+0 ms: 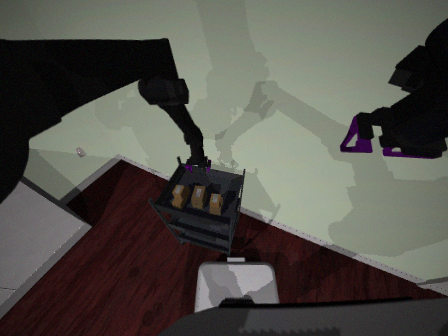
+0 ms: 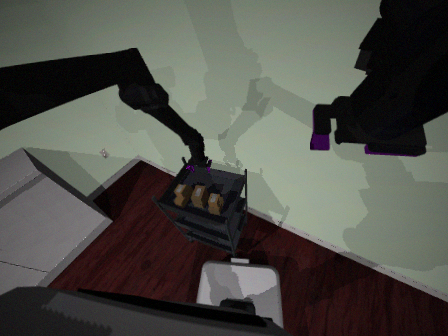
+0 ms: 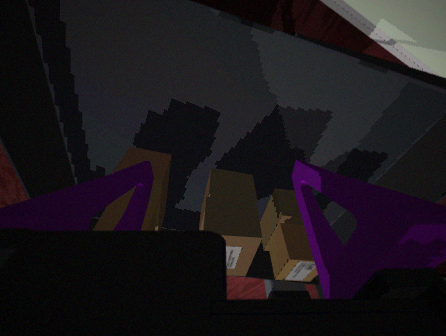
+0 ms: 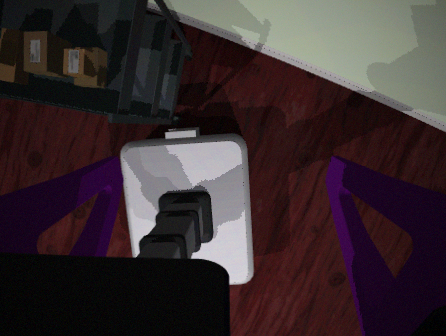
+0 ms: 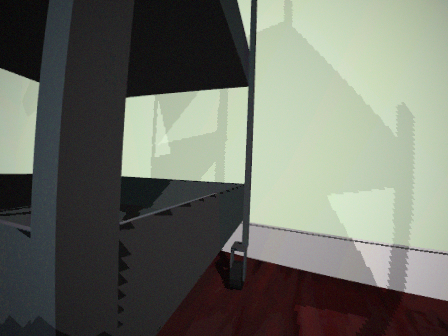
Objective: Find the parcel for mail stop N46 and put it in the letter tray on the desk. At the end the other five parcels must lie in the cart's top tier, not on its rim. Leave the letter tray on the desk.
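Brown parcels stand in the cart's top tier (image 3: 150,60): a left one (image 1: 180,196) (image 2: 181,195) (image 3: 140,155), a middle one (image 1: 199,199) (image 2: 199,199) (image 3: 230,200) and a right one (image 1: 216,205) (image 2: 215,205) (image 3: 295,245). Another brown carton part (image 3: 280,205) shows behind the right one. White labels show, too small or cut off to read. My left gripper (image 1: 198,166) (image 2: 199,168) (image 3: 222,168) is open and empty above the tier's back part. My right gripper (image 1: 377,150) (image 2: 347,149) (image 4: 224,167) is open and empty, away from the cart. No letter tray shows.
The dark cart (image 1: 233,235) (image 2: 231,235) (image 4: 131,65) (image 5: 90,150) has corner posts and lower tiers. My white base (image 1: 240,280) (image 2: 245,280) (image 4: 225,200) is close to it. A pale wall stands behind. A light grey furniture top (image 1: 40,240) (image 2: 55,230) is at the left.
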